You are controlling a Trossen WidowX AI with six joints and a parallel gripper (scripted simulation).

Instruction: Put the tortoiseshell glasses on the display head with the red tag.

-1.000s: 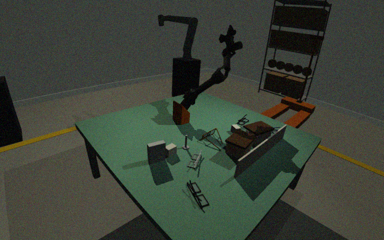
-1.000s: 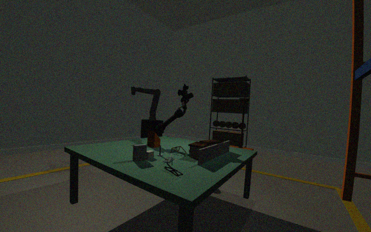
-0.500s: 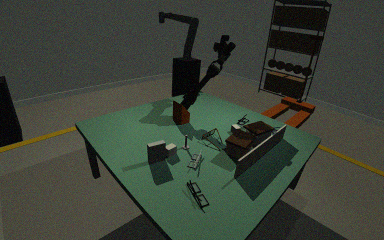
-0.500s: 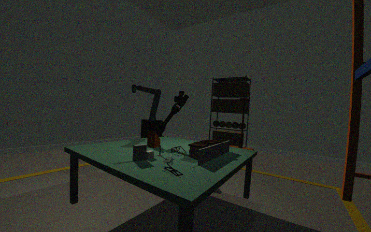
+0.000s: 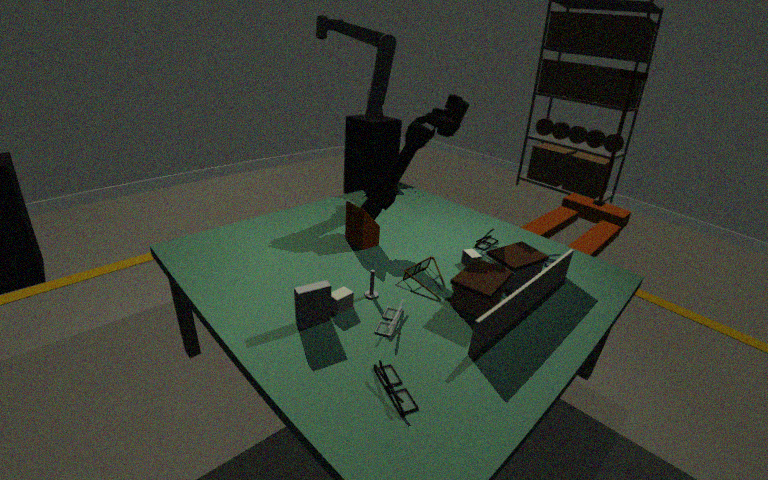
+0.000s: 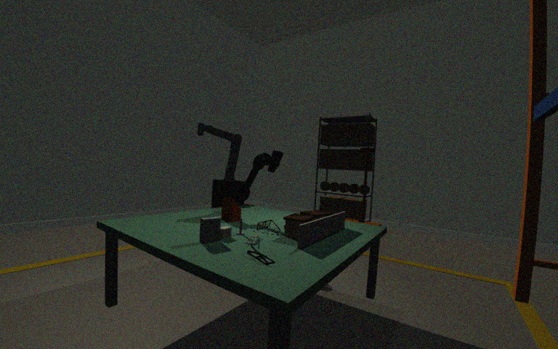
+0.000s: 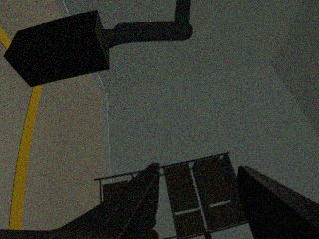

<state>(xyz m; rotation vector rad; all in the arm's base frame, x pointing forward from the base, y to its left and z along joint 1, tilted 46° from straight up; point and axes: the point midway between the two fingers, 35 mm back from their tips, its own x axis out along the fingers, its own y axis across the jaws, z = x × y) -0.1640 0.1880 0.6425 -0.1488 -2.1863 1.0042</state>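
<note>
My gripper tip is 820 mm to the left of the small stand, 450 mm short of it and 410 mm above it. From my gripper tip the other things lie so: white panel: 790 mm ahead, 510 mm to the right, 380 mm below; then brown stepped display head: 660 mm ahead, 620 mm to the right, 380 mm below.
</note>
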